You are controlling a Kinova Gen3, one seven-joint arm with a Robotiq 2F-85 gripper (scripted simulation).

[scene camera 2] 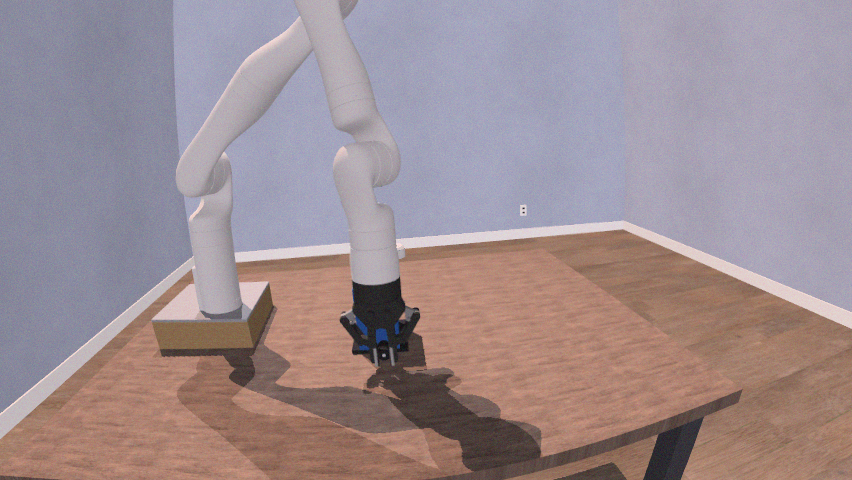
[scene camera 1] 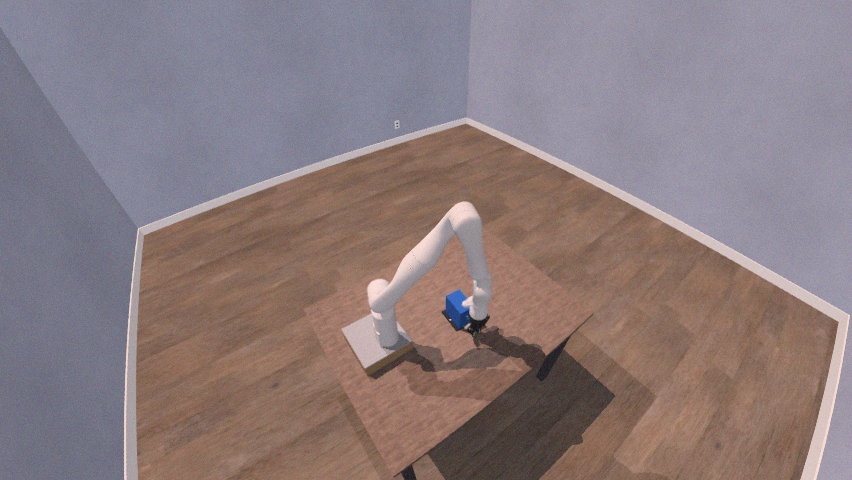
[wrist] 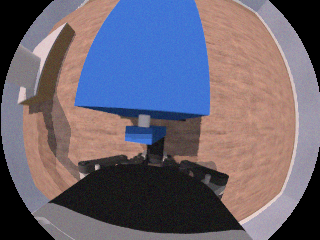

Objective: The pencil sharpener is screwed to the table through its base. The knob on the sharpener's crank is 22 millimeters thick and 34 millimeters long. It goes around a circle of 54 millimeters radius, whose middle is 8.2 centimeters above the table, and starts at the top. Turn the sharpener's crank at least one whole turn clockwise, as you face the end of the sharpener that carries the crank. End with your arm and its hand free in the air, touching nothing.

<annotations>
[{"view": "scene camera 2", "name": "my gripper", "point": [385,364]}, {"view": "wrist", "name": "my gripper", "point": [154,157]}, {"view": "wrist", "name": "blue pencil sharpener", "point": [146,66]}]
</annotations>
